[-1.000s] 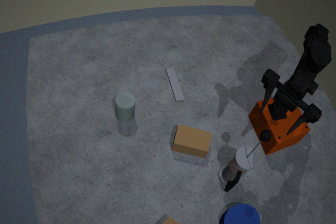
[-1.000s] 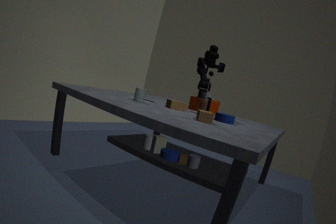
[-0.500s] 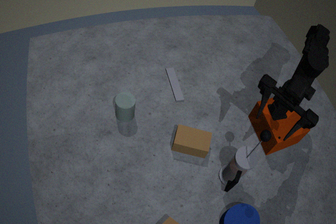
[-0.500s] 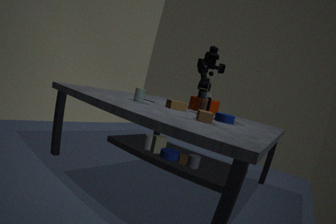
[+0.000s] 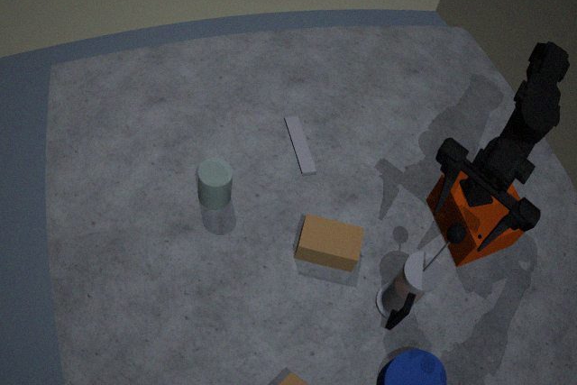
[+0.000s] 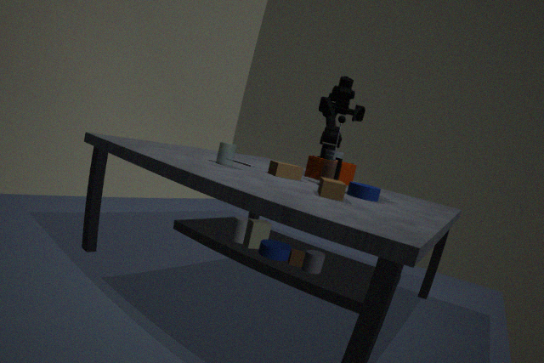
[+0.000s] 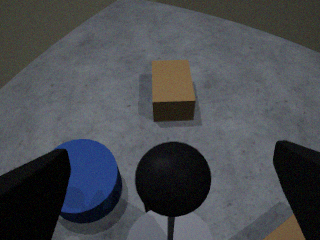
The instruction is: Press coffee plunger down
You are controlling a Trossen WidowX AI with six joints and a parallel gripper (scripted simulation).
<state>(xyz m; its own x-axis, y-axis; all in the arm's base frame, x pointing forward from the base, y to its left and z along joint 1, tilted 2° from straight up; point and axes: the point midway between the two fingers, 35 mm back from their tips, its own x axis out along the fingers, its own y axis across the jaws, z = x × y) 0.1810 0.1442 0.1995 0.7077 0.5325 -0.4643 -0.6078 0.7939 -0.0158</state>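
Right now the coffee press is 140 mm below my gripper tip and 10 mm to the left of it. Round my gripper tip: pale green cylinder (290 mm ahead, 270 mm to the right, 230 mm below); then flat grey strip (380 mm to the right, 270 mm below, 100 mm ahead).
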